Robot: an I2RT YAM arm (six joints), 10 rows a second.
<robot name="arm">
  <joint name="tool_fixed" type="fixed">
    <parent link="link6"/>
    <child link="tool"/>
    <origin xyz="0 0 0" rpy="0 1.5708 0"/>
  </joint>
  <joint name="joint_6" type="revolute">
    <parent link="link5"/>
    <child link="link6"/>
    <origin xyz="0.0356 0 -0.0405"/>
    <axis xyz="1 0 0"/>
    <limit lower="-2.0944" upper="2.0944"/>
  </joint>
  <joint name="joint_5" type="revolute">
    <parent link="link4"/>
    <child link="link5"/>
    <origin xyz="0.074 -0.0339 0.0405"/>
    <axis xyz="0 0 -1"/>
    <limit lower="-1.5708" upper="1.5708"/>
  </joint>
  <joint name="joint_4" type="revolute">
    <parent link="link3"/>
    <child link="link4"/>
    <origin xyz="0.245 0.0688 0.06"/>
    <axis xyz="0 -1 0"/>
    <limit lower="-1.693" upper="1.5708"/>
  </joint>
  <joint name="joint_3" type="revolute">
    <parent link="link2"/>
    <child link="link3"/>
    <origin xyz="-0.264 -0.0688 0"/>
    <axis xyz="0 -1 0"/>
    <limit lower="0" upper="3.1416"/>
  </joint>
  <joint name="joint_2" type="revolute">
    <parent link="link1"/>
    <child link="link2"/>
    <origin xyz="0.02 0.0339 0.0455"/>
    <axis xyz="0 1 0"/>
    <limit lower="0" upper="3.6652"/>
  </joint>
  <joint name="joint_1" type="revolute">
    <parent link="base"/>
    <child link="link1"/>
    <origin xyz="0 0 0.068"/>
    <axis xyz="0 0 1"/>
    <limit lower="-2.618" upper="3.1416"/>
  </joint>
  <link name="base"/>
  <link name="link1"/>
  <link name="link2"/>
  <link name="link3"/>
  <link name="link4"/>
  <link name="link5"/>
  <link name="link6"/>
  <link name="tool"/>
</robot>
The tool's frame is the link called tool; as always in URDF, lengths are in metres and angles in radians.
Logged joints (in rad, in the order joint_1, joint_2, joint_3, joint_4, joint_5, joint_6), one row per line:
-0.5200 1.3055 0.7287 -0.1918 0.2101 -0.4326
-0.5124 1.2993 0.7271 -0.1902 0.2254 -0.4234
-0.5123 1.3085 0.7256 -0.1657 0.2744 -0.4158
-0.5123 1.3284 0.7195 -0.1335 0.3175 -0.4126
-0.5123 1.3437 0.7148 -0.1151 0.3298 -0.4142
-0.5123 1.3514 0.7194 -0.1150 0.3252 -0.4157
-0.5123 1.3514 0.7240 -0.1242 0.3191 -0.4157
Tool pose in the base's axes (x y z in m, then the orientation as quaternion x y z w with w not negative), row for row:
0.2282 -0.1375 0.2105 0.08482 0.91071 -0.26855 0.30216
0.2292 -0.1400 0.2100 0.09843 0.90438 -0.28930 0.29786
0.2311 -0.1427 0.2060 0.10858 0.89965 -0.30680 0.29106
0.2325 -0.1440 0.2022 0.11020 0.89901 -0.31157 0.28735
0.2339 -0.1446 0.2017 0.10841 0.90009 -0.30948 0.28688
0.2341 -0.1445 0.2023 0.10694 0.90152 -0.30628 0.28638
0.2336 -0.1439 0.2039 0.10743 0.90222 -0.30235 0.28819
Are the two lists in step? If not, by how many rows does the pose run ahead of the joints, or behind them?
The pose runs 1 row ahead of the joints: the pose in row i belongs to the joints in row i + 1.
